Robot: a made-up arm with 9 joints. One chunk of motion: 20 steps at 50 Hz.
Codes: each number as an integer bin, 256 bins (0 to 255) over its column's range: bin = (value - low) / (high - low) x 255, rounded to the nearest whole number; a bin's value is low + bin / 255 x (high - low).
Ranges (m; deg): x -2.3..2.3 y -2.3..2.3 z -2.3..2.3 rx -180..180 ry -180..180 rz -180..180
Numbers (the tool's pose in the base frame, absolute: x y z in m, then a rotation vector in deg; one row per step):
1: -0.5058 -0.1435 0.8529 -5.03 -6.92 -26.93
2: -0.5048 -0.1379 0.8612 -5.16 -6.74 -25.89
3: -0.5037 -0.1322 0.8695 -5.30 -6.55 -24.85
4: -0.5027 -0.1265 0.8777 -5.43 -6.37 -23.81
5: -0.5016 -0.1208 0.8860 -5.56 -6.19 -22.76
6: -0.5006 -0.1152 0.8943 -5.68 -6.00 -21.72
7: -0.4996 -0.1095 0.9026 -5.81 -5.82 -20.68
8: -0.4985 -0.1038 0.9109 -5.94 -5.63 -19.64
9: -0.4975 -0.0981 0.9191 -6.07 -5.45 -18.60
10: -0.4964 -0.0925 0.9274 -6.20 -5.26 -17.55
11: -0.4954 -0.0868 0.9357 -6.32 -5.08 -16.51
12: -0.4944 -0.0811 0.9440 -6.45 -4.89 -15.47
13: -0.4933 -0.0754 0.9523 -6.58 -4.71 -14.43
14: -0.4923 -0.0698 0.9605 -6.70 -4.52 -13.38
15: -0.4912 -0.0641 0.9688 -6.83 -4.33 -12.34
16: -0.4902 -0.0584 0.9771 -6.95 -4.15 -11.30
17: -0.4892 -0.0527 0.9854 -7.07 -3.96 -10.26
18: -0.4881 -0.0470 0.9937 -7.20 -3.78 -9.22
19: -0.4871 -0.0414 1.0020 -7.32 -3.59 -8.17
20: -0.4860 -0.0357 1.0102 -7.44 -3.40 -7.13
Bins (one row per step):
1: 99 120 175 124 123 108
2: 100 120 175 124 123 109
3: 100 120 176 124 123 110
4: 100 120 176 124 123 111
5: 100 121 177 124 123 111
6: 100 121 177 123 123 112
7: 100 121 178 123 123 113
8: 100 122 178 123 124 114
9: 100 122 178 123 124 114
10: 100 122 179 123 124 115
11: 100 123 179 123 124 116
12: 100 123 180 123 124 117
13: 100 123 180 123 124 117
14: 100 124 181 123 124 118
15: 100 124 181 123 124 119
16: 100 124 182 123 125 119
17: 100 125 182 122 125 120
18: 100 125 183 122 125 121
19: 100 125 183 122 125 122
20: 101 126 184 122 125 122

